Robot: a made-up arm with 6 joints.
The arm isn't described. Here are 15 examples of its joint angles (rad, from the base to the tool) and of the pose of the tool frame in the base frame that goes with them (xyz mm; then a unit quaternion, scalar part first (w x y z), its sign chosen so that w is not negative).
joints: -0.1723 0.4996 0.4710 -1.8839 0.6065 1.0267
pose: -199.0 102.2 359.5 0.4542 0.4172 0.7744 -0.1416
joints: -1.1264 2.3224 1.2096 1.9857 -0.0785 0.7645
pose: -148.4 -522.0 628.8 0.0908 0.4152 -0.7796 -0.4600
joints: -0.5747 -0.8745 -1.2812 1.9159 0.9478 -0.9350
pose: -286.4 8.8 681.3 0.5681 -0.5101 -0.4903 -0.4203
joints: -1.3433 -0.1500 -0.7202 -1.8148 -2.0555 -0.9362
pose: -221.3 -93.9 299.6 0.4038 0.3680 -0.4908 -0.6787
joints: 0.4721 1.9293 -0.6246 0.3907 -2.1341 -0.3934
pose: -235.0 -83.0 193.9 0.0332 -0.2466 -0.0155 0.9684
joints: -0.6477 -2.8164 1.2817 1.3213 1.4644 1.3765
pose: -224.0 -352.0 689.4 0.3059 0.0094 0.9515 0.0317
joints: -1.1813 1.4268 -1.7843 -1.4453 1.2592 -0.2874
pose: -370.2 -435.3 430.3 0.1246 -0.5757 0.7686 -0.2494
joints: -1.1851 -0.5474 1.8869 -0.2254 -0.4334 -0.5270
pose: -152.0 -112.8 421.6 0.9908 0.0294 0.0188 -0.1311
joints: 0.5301 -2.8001 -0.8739 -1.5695 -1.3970 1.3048
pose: -208.3 -386.1 416.7 0.7963 -0.1734 -0.2012 0.5435
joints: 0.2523 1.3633 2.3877 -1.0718 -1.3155 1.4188
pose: -263.6 -55.4 399.1 0.3854 0.4902 0.7811 -0.0328
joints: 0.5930 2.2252 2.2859 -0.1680 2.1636 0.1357
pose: -181.8 -137.7 483.4 0.5440 0.4776 -0.6566 0.2117
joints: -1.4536 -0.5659 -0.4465 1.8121 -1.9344 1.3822
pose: -211.5 39.8 290.0 0.3629 -0.4488 -0.0284 0.8161
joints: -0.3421 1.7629 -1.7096 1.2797 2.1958 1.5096
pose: -243.6 -297.1 256.1 0.1533 -0.8818 0.1452 0.4216
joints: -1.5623 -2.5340 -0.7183 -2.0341 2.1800 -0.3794
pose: -241.6 -73.4 885.3 0.6238 0.7272 0.2825 -0.0465
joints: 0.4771 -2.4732 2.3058 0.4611 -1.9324 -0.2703
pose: -205.8 -252.7 627.6 0.4541 0.8631 0.0186 0.2202
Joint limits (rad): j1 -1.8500..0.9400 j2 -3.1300..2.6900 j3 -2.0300..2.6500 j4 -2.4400..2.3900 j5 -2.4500..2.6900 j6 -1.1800..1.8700
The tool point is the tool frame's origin. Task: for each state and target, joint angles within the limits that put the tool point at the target. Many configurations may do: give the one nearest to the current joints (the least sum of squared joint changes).
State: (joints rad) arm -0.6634 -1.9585 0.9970 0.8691 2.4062 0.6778
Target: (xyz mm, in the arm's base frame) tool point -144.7 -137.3 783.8
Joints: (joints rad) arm -0.9453 -1.7208 0.3906 0.6193 1.9139 0.5407
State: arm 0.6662 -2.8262 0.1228 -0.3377 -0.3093 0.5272
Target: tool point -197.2 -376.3 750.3
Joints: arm 0.1879 -2.2102 0.6062 -0.1890 -0.6996 0.3154
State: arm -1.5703 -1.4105 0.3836 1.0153 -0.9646 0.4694
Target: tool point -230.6 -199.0 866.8
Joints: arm -0.6983 -2.1811 0.2333 0.6213 -0.4253 0.6876
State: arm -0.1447 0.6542 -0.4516 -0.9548 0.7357 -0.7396
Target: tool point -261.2 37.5 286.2
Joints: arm -0.1465 0.8234 -0.4328 -0.9306 0.8909 -0.6053
